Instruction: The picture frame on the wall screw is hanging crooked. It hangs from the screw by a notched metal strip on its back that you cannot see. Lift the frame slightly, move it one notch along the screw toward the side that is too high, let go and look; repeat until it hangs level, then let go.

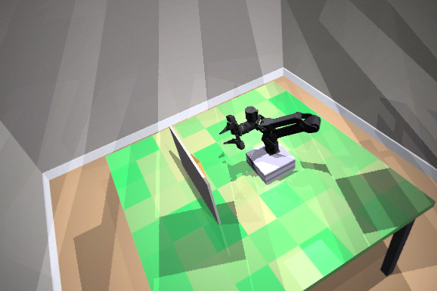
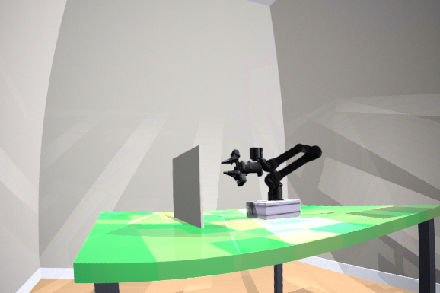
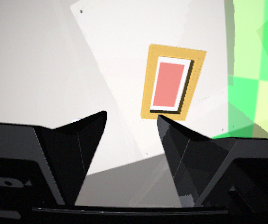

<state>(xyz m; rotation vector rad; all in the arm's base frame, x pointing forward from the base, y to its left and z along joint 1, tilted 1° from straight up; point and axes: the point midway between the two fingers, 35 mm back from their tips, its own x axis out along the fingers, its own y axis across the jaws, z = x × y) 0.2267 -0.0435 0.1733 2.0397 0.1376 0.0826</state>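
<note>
Now: gripper tip 170 mm short of the picture frame, 60 mm to the right of it and 90 mm above it. Also, from my gripper tip: wall panel (180 mm ahead, 60 mm to the left, 100 mm below).
</note>
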